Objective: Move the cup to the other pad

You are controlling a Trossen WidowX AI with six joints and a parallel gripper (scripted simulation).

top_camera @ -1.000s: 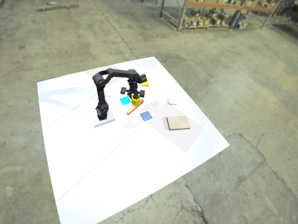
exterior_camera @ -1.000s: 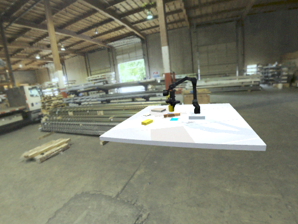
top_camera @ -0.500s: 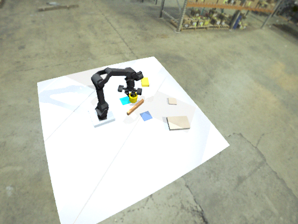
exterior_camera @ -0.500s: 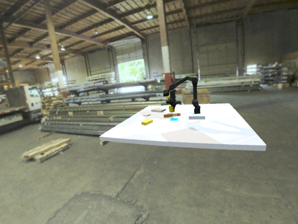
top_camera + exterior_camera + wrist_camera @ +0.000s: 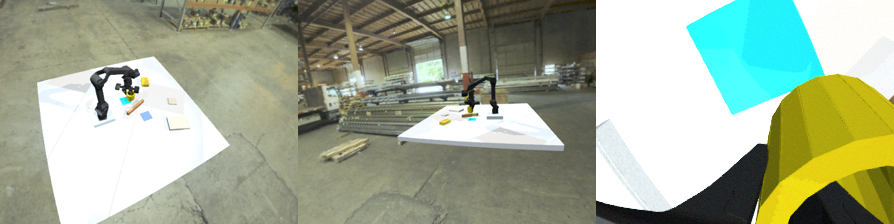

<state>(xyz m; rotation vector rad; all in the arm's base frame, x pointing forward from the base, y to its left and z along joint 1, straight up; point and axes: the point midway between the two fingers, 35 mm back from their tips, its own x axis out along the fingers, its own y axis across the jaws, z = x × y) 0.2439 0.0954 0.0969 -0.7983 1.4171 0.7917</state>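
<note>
The cyan pad is 30 mm to the left of my gripper tip and 110 mm below it. From my gripper tip the other things lie so: yellow cup 20 mm ahead, 20 mm to the right; wooden bar 50 mm ahead, 80 mm to the right, 90 mm below; blue pad 100 mm ahead, 190 mm to the right, 110 mm below.
</note>
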